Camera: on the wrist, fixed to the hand. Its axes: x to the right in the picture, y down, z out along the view.
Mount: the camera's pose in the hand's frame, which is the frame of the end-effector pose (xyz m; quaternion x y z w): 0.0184 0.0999 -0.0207 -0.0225 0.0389 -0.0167 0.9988
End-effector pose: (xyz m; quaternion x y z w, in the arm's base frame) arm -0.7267 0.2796 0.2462 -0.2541 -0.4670 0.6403 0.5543
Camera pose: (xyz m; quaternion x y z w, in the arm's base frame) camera -0.7612 0.3087 0.1528 -0.2834 -0.4636 0.6099 0.5768
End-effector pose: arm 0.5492 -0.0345 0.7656 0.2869 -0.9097 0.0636 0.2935
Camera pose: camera 0.4914 0.0451 0.7983 0.2927 -0.8939 0.0493 0.3361
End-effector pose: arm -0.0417 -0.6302 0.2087 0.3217 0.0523 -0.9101 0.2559
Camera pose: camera 0.0076 -0.7190 0.1881 0.3501 0.0880 -0.8996 0.2456
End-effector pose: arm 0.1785 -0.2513 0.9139 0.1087 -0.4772 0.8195 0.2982
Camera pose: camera 0.1068 -0.2633 0.8400 0.0780 -0.4817 0.8071 0.3325
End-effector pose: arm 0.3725 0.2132 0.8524 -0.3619 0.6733 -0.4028 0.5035
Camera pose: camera 0.3400 0.2418 0.7582 -0.3684 0.6951 -0.4097 0.4618
